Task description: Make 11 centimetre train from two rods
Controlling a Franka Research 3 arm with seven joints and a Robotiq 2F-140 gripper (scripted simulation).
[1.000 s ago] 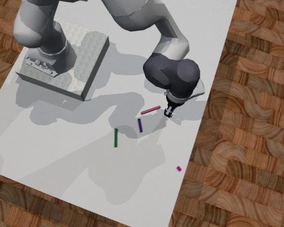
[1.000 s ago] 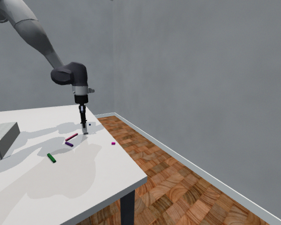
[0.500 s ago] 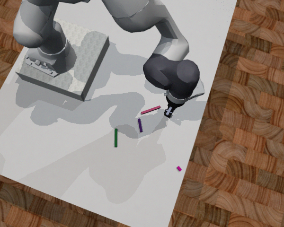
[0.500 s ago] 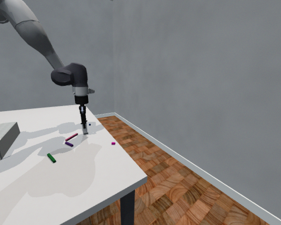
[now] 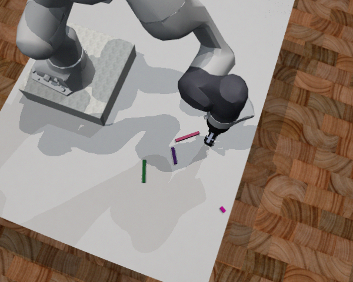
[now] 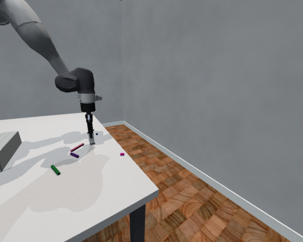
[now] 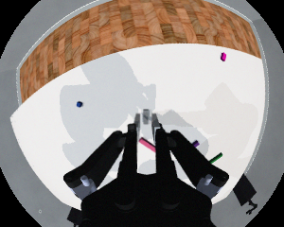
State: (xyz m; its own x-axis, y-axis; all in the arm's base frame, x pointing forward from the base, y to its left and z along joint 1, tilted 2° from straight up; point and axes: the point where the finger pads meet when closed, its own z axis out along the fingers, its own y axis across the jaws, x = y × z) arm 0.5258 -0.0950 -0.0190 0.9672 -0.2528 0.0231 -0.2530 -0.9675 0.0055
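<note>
The grey rod is 5 cm below my hand. Also, from my hand: small blue rod: 7 cm ahead, 14 cm to the left, 5 cm below; then pink rod: 8 cm behind, 5 cm below; then purple rod: 11 cm behind, 8 cm to the right, 5 cm below.
</note>
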